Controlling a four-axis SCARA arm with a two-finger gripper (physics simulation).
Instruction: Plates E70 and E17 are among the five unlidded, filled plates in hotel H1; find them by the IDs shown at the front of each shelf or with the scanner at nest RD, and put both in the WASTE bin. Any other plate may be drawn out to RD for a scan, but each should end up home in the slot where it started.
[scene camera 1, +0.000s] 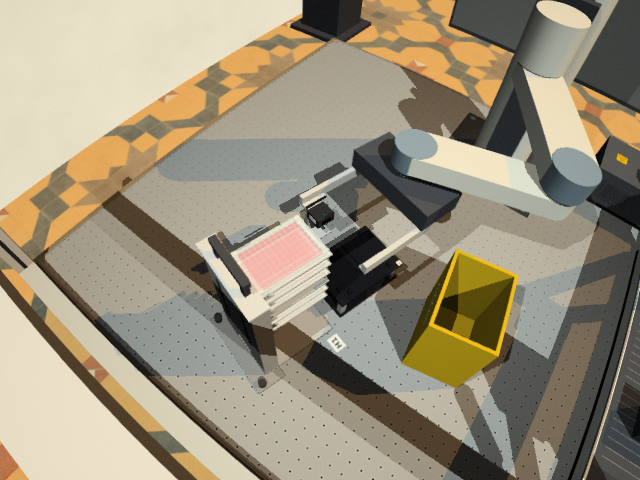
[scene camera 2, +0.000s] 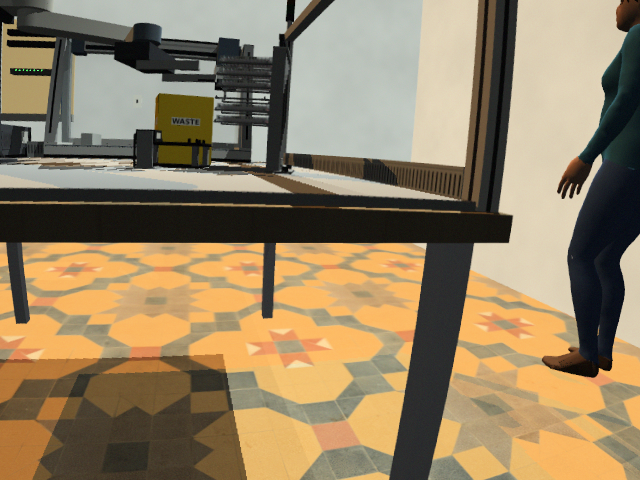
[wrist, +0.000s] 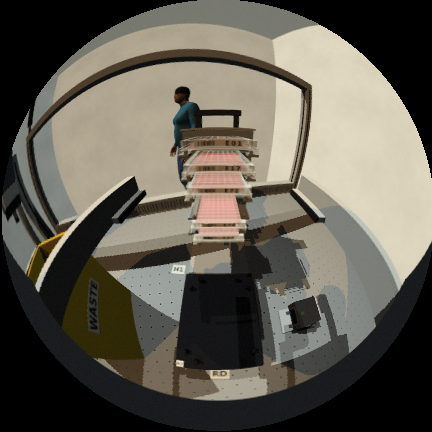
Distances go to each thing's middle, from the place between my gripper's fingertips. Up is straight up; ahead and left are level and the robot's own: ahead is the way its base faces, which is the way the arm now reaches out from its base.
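My gripper: 9 cm short of the plate E71 (wrist: 199, 187), 3 cm left of it, 3 cm above it.
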